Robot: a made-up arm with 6 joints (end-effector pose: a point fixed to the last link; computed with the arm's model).
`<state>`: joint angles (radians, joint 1 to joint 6).
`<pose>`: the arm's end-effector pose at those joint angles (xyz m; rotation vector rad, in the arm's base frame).
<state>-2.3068 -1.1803 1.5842 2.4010 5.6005 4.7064</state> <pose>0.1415 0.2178 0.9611 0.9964 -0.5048 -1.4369</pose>
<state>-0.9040 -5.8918 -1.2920 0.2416 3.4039 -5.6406</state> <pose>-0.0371 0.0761 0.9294 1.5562 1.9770 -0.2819</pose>
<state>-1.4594 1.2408 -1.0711 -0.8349 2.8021 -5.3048</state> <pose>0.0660 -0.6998 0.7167 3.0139 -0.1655 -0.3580</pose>
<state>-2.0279 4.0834 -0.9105 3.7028 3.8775 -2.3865</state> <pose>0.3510 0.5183 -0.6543 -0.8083 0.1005 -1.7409</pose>
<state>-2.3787 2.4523 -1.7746 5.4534 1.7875 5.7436</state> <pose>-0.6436 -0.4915 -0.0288 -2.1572 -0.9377 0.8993</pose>
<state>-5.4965 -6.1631 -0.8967 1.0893 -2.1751 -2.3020</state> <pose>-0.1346 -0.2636 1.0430 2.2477 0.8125 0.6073</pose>
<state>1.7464 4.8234 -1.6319 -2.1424 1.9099 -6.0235</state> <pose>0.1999 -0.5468 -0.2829 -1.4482 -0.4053 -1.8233</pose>
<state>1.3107 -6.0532 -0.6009 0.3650 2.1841 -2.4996</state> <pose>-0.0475 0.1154 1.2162 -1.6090 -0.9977 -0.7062</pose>
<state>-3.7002 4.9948 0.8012 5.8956 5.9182 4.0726</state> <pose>0.8066 -0.5631 0.8997 0.5484 0.6306 -0.0484</pose>
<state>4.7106 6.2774 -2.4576 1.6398 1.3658 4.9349</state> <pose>0.1878 0.3544 0.3187 2.0444 0.7814 1.7108</pose>
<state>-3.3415 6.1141 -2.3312 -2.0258 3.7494 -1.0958</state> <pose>0.3530 -0.1854 0.4619 0.7157 0.3044 -2.1442</pose>
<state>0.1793 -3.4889 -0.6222 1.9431 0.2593 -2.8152</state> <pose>0.7755 0.2086 -0.8441 -1.1506 1.7139 -0.1705</pose>
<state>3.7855 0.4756 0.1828 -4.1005 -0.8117 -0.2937</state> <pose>-0.6363 -0.3916 1.1757 0.5229 -1.2048 -0.7453</pose>
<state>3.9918 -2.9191 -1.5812 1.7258 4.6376 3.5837</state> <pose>-0.3440 -0.1908 -0.6200 -1.6977 -0.4576 0.7094</pose>
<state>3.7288 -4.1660 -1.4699 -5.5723 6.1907 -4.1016</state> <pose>-0.7873 -0.5458 0.3727 0.1821 -0.5531 0.3091</pose>
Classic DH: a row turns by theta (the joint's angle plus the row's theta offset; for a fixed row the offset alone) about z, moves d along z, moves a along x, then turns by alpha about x. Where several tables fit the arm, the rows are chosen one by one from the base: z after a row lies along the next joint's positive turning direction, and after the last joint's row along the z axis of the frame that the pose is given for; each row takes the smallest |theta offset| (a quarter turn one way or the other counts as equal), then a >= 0, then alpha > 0; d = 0 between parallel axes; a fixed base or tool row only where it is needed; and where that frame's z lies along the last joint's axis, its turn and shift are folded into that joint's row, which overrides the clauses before.
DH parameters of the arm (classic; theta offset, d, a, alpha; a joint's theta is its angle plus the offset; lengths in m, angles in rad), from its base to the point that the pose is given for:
joint 1: 0 0.136 0 -1.5708
joint 2: -1.5708 0 0.636 0
joint 3: 1.5708 0.028 0 1.5708
joint 4: 0 0.54 0 -1.5708
joint 5: 0 0 0 1.5708
joint 6: 0 0.163 0 0

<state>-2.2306 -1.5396 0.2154 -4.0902 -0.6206 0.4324</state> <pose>0.7425 1.0370 0.3736 -0.9375 0.4447 0.6794</pose>
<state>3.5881 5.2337 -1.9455 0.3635 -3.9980 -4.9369</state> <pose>0.6882 0.2499 0.0410 -0.6204 0.5214 -1.6079</pose>
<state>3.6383 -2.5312 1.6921 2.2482 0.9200 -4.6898</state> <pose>0.8476 0.3126 -0.0189 0.8527 1.3202 0.6346</pose>
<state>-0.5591 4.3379 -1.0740 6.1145 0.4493 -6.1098</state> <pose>-0.6230 0.4088 -0.7698 -0.7105 -2.4752 -0.1084</pose>
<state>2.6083 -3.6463 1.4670 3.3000 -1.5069 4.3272</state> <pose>0.1759 -0.1661 -0.6035 -0.4206 0.8008 -2.4068</pose>
